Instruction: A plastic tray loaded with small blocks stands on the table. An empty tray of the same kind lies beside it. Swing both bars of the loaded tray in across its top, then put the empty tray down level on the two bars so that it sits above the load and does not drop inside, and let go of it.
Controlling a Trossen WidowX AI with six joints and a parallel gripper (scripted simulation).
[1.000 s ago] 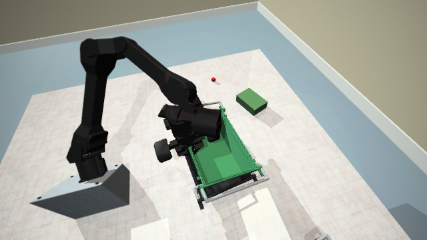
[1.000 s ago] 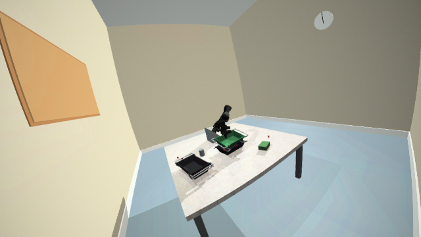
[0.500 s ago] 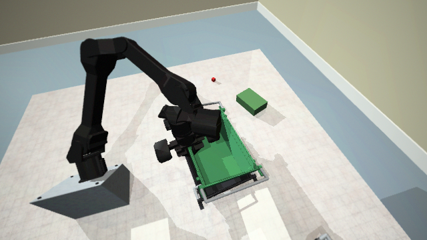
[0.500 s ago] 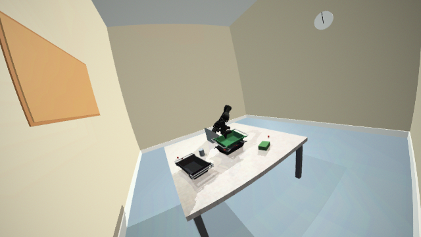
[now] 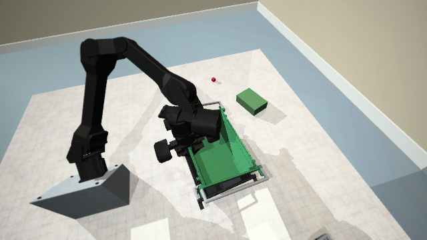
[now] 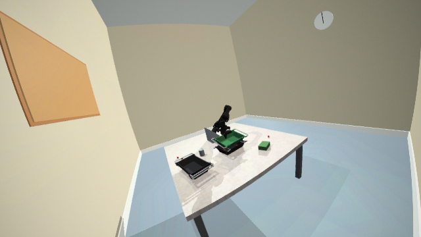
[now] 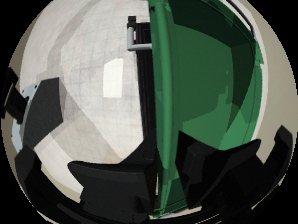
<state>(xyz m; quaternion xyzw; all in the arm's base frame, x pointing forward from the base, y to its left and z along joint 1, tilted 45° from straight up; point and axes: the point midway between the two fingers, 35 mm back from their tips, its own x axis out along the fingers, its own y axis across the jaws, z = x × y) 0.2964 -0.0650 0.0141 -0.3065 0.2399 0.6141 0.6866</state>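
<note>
My gripper tip is 8 cm short of the green tray and 2 cm below it. From my gripper tip the other things lie so: small red marker (24 cm ahead, 44 cm to the left, 10 cm below); then grey cylinder (9 cm behind, 27 cm to the right, 7 cm below); then dark green block (34 cm ahead, 21 cm to the left, 9 cm below).
</note>
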